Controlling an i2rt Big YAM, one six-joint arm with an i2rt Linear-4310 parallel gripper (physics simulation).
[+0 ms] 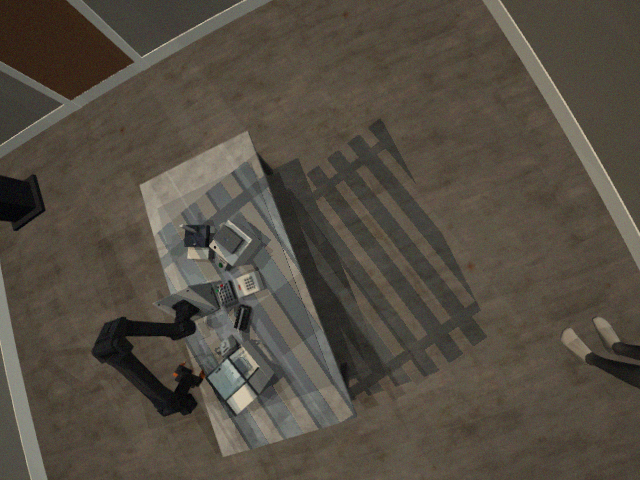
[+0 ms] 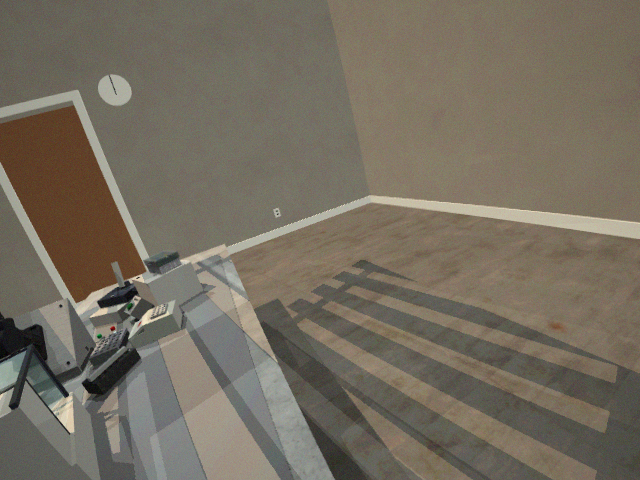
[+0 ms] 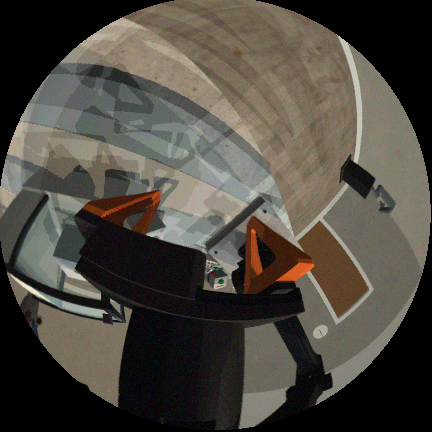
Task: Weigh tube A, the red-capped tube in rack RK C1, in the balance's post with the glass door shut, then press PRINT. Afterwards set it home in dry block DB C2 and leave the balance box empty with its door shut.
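Frame: origin at the arm's base, x ahead, y left, z up, level; centimetres.
Seen in the pictures: gripper, fingertip midpoint: (image 1: pixel 194 366) (image 3: pixel 205 207); arm's base at its link origin: (image 1: pixel 186 307) (image 3: pixel 259 253).
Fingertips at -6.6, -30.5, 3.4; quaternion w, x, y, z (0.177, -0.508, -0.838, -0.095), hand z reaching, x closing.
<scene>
Pixels of each thing's top centre, then the offset from my fingertips to it, as dx, dy, dz. "pt": a spot on its surface instead.
- balance at its top centre: (image 3: pixel 74 317) (image 1: pixel 224 380) +19.6, -11.5, +8.2
- dark grid rack at its top centre: (image 3: pixel 204 266) (image 2: pixel 108 342) (image 1: pixel 224 293) +26.8, +28.2, -11.0
- small red cap at its top centre: (image 2: pixel 112 327) (image 3: pixel 212 274) (image 1: pixel 221 285) +28.2, +32.9, -8.6
- black slotted holder at its top centre: (image 2: pixel 107 361) (image 1: pixel 240 318) +30.2, +11.1, -9.2
- grey-topped machine at its top centre: (image 2: pixel 144 262) (image 1: pixel 219 248) +43.8, +48.1, +5.0
- black device at a spot on its surface: (image 2: pixel 117 294) pt +26.8, +61.5, -6.0
My gripper (image 1: pixel 189 373) (image 3: pixel 205 207) is open and empty beside the table's near edge, next to the balance. The balance (image 1: pixel 227 379) (image 2: pixel 77 439) (image 3: pixel 40 250) is a glass-sided box with dark frame bars; I cannot tell whether its door is shut. A dark grid rack (image 1: pixel 225 294) (image 2: pixel 110 345) stands mid-table, with a small red cap (image 1: pixel 222 285) (image 2: pixel 112 328) (image 3: pixel 212 273) and a green one beside it; its position labels are unreadable. A pale block with a grid of holes (image 1: pixel 249 283) (image 2: pixel 160 311) stands beside that rack; I cannot tell whether it is the dry block. The PRINT button cannot be made out.
A black slotted holder (image 1: pixel 241 317) (image 2: pixel 111 372) lies between the grid rack and balance. A tilted grey panel (image 1: pixel 199 297) (image 2: pixel 62 335) (image 3: pixel 227 245) stands at the near edge, by the arm's base. A grey-topped machine (image 1: pixel 231 242) (image 2: pixel 173 284) and black device (image 1: pixel 196 236) (image 2: pixel 117 294) stand farther along.
</scene>
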